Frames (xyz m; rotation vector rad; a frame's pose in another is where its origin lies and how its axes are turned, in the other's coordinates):
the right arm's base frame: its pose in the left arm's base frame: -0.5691 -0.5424 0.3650 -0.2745 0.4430 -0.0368
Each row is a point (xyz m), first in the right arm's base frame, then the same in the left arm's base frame.
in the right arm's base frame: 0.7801 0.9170 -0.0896
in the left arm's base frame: 0.0750 0.2437 -0.2867
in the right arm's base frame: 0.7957 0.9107 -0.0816
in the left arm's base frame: 0.0927 0.2382 -0.2845
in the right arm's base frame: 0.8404 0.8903 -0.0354
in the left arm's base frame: 0.1534 0.2260 -0.2577
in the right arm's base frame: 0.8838 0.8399 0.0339
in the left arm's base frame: 0.2235 0.1910 -0.2021
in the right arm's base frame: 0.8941 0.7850 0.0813
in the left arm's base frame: 0.2544 0.1493 -0.1505
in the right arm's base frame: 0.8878 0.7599 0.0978
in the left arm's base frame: 0.2564 0.1299 -0.1267
